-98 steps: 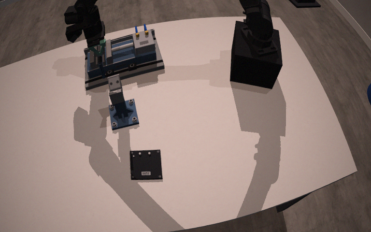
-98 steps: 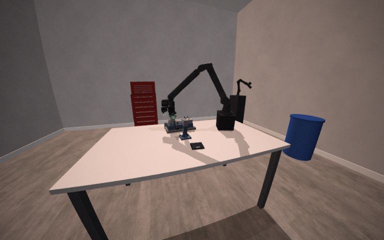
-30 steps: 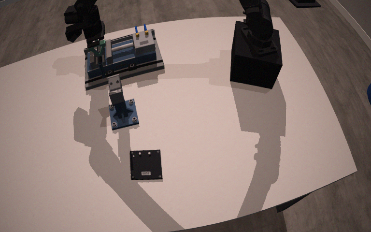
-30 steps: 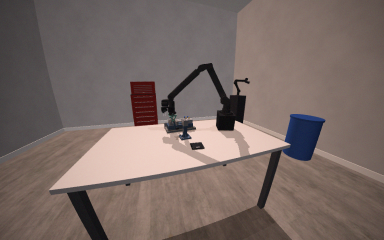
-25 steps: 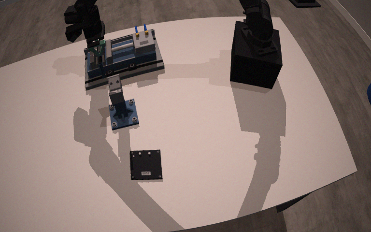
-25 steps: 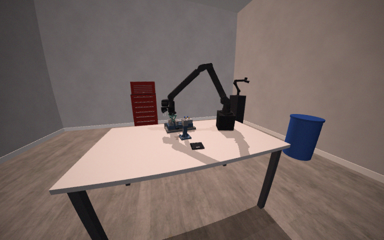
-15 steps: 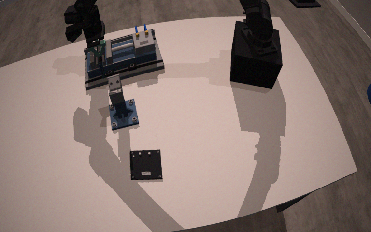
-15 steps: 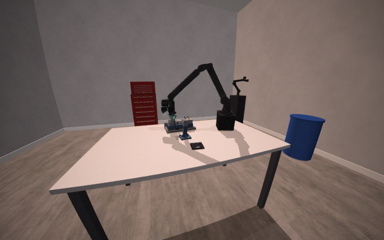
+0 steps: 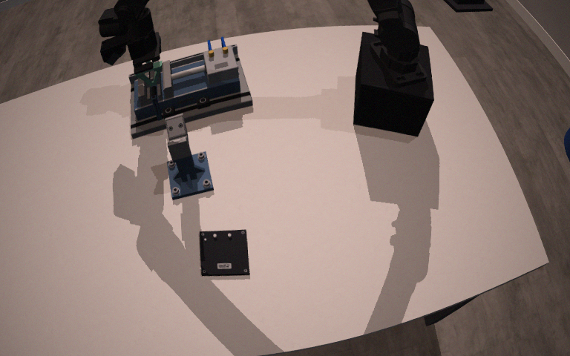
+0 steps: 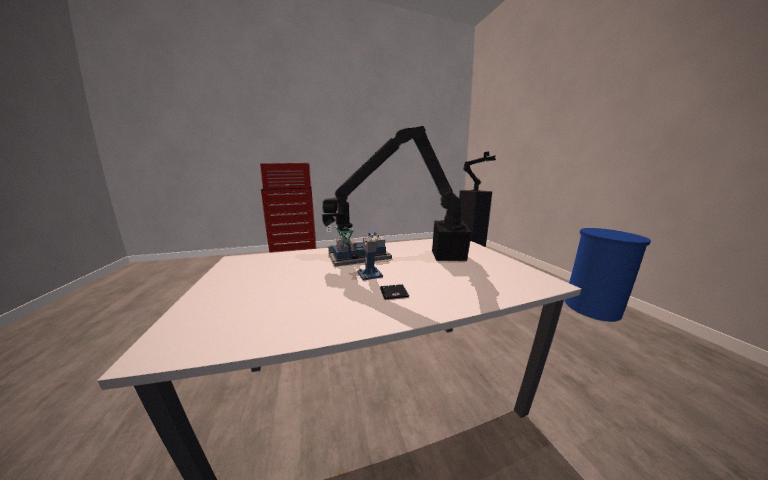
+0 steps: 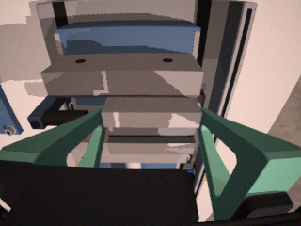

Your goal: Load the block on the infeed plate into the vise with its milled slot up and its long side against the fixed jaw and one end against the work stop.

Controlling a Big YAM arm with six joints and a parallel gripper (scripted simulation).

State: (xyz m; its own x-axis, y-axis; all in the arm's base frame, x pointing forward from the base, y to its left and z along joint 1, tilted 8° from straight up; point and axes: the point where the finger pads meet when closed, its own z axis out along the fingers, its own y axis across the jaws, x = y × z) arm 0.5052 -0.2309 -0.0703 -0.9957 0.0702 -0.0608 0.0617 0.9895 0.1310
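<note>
The part is 10 mm above my hand. Round my hand: fixed jaw 30 mm ahead, 20 mm to the left, 20 mm below; moving jaw 30 mm behind, 20 mm to the left, 20 mm below; dark short rod 70 mm to the left.
</note>
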